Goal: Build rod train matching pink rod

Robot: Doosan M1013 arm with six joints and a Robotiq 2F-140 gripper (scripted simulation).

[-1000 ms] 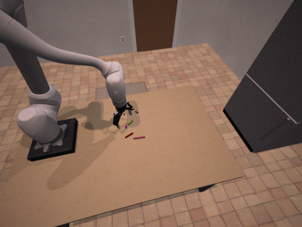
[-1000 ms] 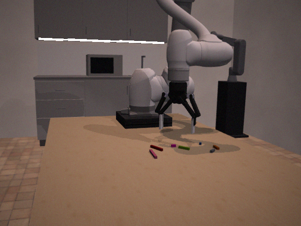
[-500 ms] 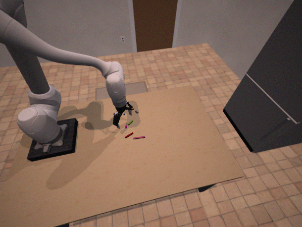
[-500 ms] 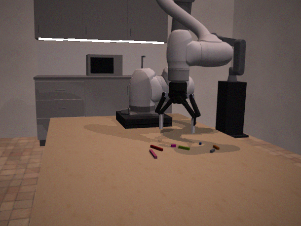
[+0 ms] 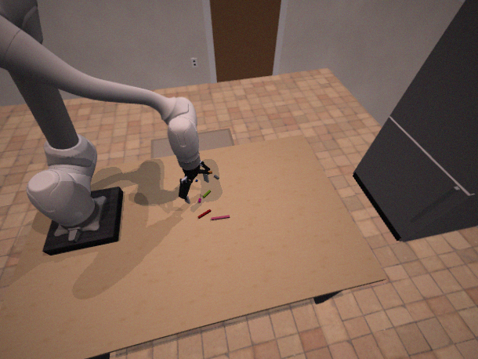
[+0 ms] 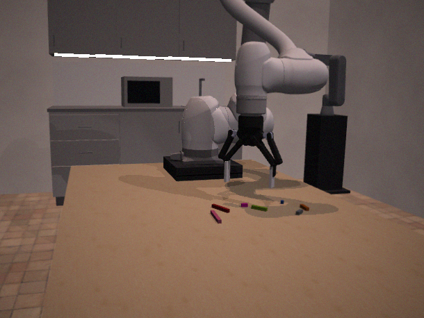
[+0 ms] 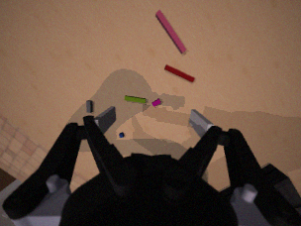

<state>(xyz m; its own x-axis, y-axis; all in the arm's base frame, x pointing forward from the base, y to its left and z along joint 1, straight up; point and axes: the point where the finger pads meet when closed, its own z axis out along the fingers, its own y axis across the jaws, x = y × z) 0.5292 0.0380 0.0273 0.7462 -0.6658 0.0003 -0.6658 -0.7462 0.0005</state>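
Now: the blue rod 120 mm to the left of my hand, 70 mm below it and 10 mm behind it. The rest, counted from my hand: magenta rod: 70 mm below, 10 mm to the right; lime rod: 70 mm below, 40 mm ahead, 20 mm to the left; red rod: 90 mm to the right, 70 mm below, 20 mm ahead.
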